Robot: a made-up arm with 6 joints. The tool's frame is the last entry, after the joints. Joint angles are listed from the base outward. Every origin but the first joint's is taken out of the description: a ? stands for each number. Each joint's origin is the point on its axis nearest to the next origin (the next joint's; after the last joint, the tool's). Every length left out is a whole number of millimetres.
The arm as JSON. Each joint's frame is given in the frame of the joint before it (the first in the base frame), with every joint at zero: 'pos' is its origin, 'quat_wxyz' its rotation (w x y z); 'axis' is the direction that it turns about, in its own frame. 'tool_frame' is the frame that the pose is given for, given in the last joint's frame.
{
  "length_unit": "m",
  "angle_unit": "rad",
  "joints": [
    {
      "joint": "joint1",
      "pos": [
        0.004,
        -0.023,
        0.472
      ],
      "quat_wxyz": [
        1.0,
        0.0,
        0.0,
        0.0
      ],
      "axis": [
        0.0,
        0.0,
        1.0
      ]
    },
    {
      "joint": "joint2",
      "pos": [
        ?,
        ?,
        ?
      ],
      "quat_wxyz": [
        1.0,
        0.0,
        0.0,
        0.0
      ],
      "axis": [
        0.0,
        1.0,
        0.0
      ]
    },
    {
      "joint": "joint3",
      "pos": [
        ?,
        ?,
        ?
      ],
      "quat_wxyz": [
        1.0,
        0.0,
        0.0,
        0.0
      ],
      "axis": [
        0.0,
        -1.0,
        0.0
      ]
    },
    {
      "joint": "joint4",
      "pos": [
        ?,
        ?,
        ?
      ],
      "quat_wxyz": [
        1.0,
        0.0,
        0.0,
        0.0
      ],
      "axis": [
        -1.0,
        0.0,
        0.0
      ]
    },
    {
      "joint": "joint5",
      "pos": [
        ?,
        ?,
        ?
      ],
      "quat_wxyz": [
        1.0,
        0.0,
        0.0,
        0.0
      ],
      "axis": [
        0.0,
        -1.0,
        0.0
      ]
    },
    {
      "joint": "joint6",
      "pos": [
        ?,
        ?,
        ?
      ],
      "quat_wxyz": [
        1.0,
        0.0,
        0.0,
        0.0
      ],
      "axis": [
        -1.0,
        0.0,
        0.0
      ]
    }
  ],
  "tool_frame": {
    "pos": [
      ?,
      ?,
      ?
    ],
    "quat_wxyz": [
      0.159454,
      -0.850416,
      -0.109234,
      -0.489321
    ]
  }
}
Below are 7 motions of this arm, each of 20 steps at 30 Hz.
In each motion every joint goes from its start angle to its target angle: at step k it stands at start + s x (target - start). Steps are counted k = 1, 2, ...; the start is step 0. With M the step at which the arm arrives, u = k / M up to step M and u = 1 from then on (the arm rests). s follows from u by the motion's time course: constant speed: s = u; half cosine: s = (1 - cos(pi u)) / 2; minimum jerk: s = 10 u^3 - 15 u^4 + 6 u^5.
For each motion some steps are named. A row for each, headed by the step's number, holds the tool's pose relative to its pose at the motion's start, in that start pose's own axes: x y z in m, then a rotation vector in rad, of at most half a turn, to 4 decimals.
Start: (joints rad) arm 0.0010 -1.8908 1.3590 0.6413 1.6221 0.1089
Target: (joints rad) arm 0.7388 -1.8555 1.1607 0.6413 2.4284 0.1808
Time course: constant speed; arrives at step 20
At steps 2, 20:
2: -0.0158 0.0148 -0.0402 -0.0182 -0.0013 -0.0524
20: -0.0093 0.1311 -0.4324 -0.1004 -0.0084 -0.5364

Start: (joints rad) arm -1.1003 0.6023 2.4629 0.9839 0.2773 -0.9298
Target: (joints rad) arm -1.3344 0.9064 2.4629 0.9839 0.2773 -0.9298
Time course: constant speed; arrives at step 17
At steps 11, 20:
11: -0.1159 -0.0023 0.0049 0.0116 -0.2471 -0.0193
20: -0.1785 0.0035 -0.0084 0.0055 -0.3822 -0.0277

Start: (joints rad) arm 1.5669 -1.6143 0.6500 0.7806 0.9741 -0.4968
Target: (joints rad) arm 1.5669 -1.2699 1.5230 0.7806 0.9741 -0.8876
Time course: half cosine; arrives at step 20
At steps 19, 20:
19: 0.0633 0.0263 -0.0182 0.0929 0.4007 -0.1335
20: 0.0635 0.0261 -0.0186 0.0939 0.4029 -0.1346

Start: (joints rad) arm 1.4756 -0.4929 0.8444 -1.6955 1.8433 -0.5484
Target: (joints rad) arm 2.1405 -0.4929 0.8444 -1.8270 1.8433 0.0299
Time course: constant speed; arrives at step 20
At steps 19, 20:
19: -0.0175 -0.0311 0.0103 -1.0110 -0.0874 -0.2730
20: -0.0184 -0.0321 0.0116 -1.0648 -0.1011 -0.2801

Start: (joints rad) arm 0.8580 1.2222 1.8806 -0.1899 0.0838 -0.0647
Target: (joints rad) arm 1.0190 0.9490 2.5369 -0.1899 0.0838 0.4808
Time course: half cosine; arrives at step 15
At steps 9, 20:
9: 0.1868 -0.1598 -0.1059 -0.0529 0.4571 -0.4687
20: 0.2450 -0.2318 -0.2024 -0.1576 0.7383 -0.6387

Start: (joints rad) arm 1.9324 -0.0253 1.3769 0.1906 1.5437 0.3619
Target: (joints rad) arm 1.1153 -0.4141 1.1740 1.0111 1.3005 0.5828
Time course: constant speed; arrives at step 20
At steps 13, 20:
13: 0.1333 -0.0129 0.1200 0.6603 0.0775 -0.8830
20: 0.1943 -0.0925 0.1475 0.9603 0.1842 -1.3991

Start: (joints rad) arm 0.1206 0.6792 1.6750 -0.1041 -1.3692 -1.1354
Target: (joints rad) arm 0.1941 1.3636 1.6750 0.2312 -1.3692 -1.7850
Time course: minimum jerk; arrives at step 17
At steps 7, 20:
7: 0.0555 0.1074 0.1019 -0.1194 0.1185 0.2681
20: 0.0884 0.3642 0.2572 -0.3904 0.4373 0.6383

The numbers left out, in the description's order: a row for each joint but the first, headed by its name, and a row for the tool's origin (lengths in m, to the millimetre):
joint2: 0.029 0.021 0.0
joint3: -0.014 0.0 0.335
joint4: 0.342 0.0 0.0
joint5: 0.0 -0.103 -0.002
joint6: 0.026 0.0 0.026
tool: 0.0 0.015 0.024

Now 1 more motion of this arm.
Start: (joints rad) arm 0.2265 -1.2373 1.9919 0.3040 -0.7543 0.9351
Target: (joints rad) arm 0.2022 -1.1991 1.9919 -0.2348 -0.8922 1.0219
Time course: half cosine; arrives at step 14
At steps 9, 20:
9: 0.0133 -0.0306 0.0415 0.3229 0.1803 -0.0370
20: 0.0206 -0.0455 0.0557 0.4475 0.2573 -0.0589

